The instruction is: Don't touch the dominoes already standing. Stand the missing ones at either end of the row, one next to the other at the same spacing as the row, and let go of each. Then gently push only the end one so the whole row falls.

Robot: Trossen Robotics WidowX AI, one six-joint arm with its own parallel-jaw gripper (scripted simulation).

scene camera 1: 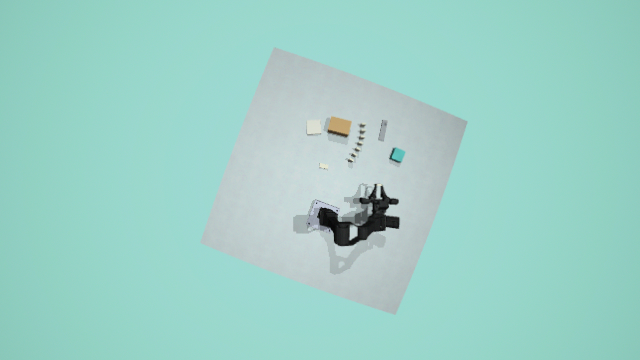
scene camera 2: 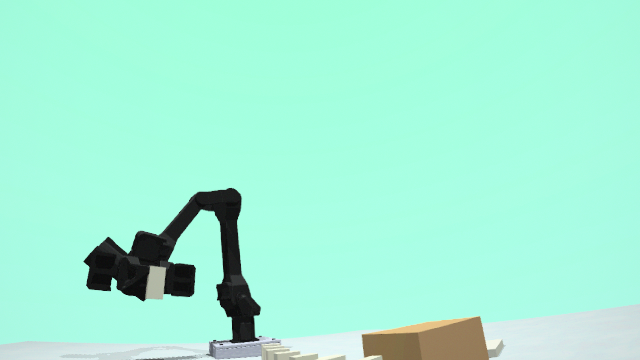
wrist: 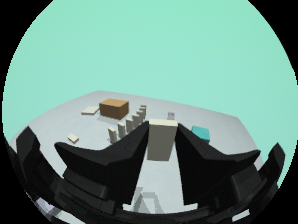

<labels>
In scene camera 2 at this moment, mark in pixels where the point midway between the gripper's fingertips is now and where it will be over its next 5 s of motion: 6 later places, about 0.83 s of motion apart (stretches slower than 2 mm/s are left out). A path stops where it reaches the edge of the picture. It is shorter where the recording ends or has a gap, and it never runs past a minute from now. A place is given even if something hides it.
My gripper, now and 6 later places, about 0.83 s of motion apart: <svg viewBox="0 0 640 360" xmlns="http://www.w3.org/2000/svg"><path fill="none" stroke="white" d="M157 271L144 309L150 342L153 323L94 345L141 329L153 350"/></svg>
</labels>
